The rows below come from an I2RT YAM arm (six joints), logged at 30 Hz.
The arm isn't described. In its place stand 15 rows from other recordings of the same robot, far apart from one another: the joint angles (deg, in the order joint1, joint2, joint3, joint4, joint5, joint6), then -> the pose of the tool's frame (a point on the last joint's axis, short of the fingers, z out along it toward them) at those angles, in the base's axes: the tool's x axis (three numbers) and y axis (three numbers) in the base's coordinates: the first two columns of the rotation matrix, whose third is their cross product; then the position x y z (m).
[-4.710, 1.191, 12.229, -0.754, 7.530, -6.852] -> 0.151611 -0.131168 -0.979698 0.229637 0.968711 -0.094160 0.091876 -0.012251 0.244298
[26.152, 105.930, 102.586, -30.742, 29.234, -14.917] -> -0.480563 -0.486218 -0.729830 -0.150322 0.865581 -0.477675 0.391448 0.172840 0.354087
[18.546, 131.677, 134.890, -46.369, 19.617, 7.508] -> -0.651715 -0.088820 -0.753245 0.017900 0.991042 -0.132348 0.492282 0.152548 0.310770
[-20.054, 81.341, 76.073, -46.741, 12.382, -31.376] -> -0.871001 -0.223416 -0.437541 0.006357 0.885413 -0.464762 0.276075 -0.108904 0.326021
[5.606, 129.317, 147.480, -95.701, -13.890, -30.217] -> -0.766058 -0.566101 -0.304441 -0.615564 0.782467 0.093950 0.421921 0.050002 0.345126
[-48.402, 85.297, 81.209, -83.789, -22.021, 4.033] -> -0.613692 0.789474 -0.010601 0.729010 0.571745 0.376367 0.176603 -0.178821 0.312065
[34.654, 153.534, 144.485, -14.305, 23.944, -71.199] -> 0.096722 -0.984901 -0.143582 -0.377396 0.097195 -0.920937 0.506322 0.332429 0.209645
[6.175, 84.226, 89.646, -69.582, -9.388, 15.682] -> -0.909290 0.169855 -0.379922 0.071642 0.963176 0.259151 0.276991 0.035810 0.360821
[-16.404, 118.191, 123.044, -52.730, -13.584, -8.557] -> -0.721954 0.061769 -0.689179 0.016145 0.997240 0.072467 0.440380 -0.120928 0.346144
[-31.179, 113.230, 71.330, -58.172, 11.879, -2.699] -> -0.863841 0.468867 0.184235 0.435633 0.878923 -0.194213 0.276418 -0.175831 0.129978
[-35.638, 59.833, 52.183, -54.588, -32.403, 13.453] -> -0.632176 0.694917 -0.342700 0.448460 0.688842 0.569543 0.162776 -0.093226 0.276519
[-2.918, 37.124, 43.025, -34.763, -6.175, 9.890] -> -0.482378 0.195570 -0.853852 0.039975 0.978657 0.201573 0.142851 -0.003447 0.304903
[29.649, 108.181, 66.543, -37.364, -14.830, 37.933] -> -0.992934 0.118601 0.003984 0.113794 0.942096 0.315446 0.296212 0.179092 0.139957
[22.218, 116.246, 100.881, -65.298, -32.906, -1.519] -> -0.902587 -0.392710 -0.176394 -0.423135 0.733746 0.531576 0.368305 0.171329 0.240710
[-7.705, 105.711, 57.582, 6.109, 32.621, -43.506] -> -0.832086 -0.472540 -0.290412 -0.086912 0.628214 -0.773171 0.370967 -0.069555 0.155641
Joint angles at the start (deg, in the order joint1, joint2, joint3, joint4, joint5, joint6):
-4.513 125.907 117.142 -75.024 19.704 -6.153
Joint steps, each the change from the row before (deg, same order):
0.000 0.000 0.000 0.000 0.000 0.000
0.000 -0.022 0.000 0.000 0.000 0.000
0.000 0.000 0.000 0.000 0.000 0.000
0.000 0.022 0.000 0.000 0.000 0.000
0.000 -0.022 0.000 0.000 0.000 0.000
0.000 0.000 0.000 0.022 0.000 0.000
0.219 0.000 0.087 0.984 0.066 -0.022
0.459 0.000 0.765 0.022 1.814 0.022
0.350 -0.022 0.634 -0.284 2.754 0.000
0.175 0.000 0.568 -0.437 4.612 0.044
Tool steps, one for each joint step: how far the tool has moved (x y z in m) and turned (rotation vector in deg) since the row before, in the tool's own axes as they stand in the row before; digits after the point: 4 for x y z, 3 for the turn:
0.0000 0.0000 0.0000 0.000 0.000 0.000
0.0000 -0.0001 -0.0002 0.002 -0.021 0.007
0.0000 0.0000 0.0000 0.000 0.000 0.000
0.0000 0.0001 0.0002 -0.002 0.021 -0.007
0.0000 -0.0001 -0.0002 0.002 -0.021 0.007
0.0000 0.0000 0.0000 0.002 -0.021 0.007
-0.0022 0.0012 -0.0009 0.156 -1.071 0.135
-0.0018 0.0009 -0.0044 1.838 -0.704 -0.126
-0.0008 -0.0004 -0.0038 2.739 -0.185 -0.174
-0.0001 -0.0027 -0.0029 4.581 0.296 -0.052

